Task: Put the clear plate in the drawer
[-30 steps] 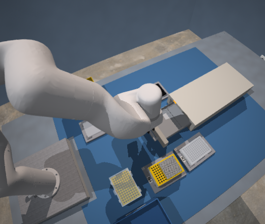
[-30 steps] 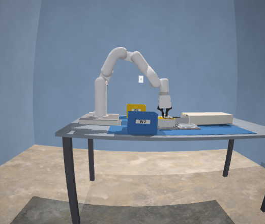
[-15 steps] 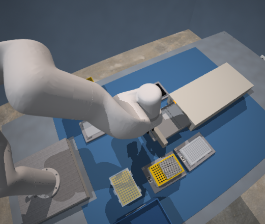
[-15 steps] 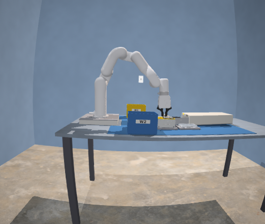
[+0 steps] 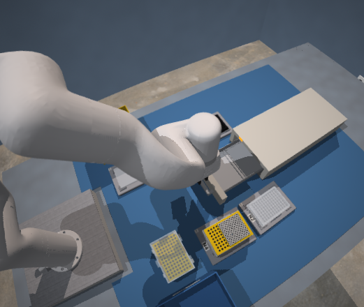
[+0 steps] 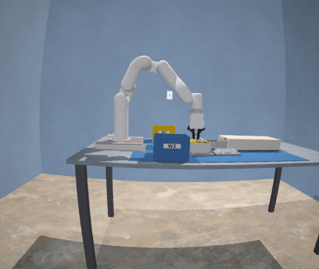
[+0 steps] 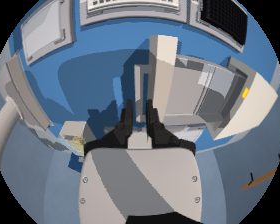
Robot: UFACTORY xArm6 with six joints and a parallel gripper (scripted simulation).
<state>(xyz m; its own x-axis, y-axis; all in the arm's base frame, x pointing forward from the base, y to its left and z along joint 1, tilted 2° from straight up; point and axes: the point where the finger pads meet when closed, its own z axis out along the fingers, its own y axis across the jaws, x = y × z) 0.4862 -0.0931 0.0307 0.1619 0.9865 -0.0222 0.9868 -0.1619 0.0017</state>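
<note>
Right now my hand is 12 cm short of the work nest N2, 21 cm to the left of it and 8 cm above it. Round my hand: white plate: 2 cm ahead, 19 cm to the left, 6 cm below; then black plate: 19 cm ahead, 16 cm to the left, 6 cm below; then drawer: 13 cm ahead, 2 cm to the right, 6 cm below.
</note>
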